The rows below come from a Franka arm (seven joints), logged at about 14 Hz.
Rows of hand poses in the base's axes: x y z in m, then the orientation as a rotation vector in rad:
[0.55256 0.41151 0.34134 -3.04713 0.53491 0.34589]
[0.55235 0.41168 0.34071 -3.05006 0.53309 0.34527]
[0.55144 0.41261 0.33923 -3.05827 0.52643 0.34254]
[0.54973 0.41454 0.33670 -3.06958 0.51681 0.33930]
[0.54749 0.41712 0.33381 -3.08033 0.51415 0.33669]
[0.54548 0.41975 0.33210 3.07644 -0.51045 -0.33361]
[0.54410 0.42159 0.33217 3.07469 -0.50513 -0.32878]
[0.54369 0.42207 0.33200 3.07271 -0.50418 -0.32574]
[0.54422 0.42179 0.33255 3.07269 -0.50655 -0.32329]
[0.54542 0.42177 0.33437 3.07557 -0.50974 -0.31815]
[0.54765 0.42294 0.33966 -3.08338 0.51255 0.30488]
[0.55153 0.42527 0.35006 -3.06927 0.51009 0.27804]
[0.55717 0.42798 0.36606 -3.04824 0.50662 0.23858]
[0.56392 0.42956 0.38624 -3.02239 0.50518 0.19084]
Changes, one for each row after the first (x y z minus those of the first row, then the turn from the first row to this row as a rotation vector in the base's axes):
[-0.00021 0.00017 -0.00063 -0.00238 -0.00019 0.00173]
[-0.00112 0.00110 -0.00211 -0.00869 -0.00142 0.00751]
[-0.00283 0.00303 -0.00464 -0.01732 -0.00278 0.01572]
[-0.00507 0.00561 -0.00753 -0.02704 -0.00350 0.01957]
[-0.00708 0.00824 -0.00924 -0.03285 -0.00418 0.02211]
[-0.00846 0.01008 -0.00917 -0.03603 -0.00659 0.02556]
[-0.00887 0.01056 -0.00934 -0.03867 -0.00795 0.02620]
[-0.00834 0.01028 -0.00879 -0.03900 -0.00948 0.02468]
[-0.00714 0.01026 -0.00697 -0.03703 -0.01334 0.02262]
[-0.00491 0.01143 -0.00168 -0.02993 -0.02365 0.02056]
[-0.00103 0.01376 0.00872 -0.01634 -0.04249 0.01855]
[0.00461 0.01647 0.02472 0.00346 -0.07046 0.01549]
[0.01136 0.01805 0.04490 0.02650 -0.10461 0.01003]

